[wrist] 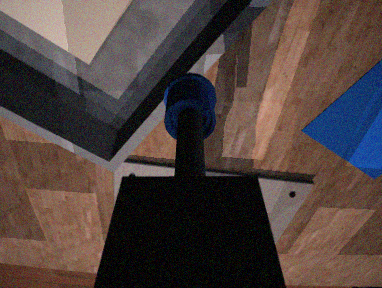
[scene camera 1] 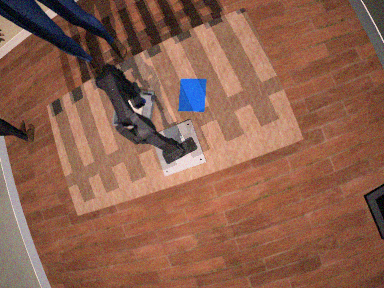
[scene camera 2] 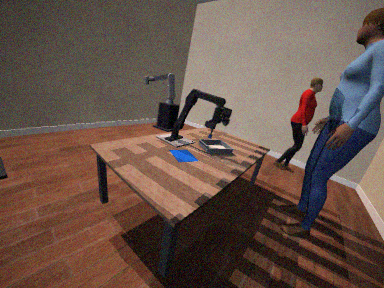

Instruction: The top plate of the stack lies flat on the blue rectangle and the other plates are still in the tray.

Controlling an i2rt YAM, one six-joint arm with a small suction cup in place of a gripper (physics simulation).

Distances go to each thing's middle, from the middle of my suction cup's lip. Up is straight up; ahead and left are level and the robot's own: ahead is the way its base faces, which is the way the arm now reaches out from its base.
I see the blue rectangle (scene camera 1: 192, 91) 25 cm to the right of my suction cup, 12 cm below it and 7 cm behind it.
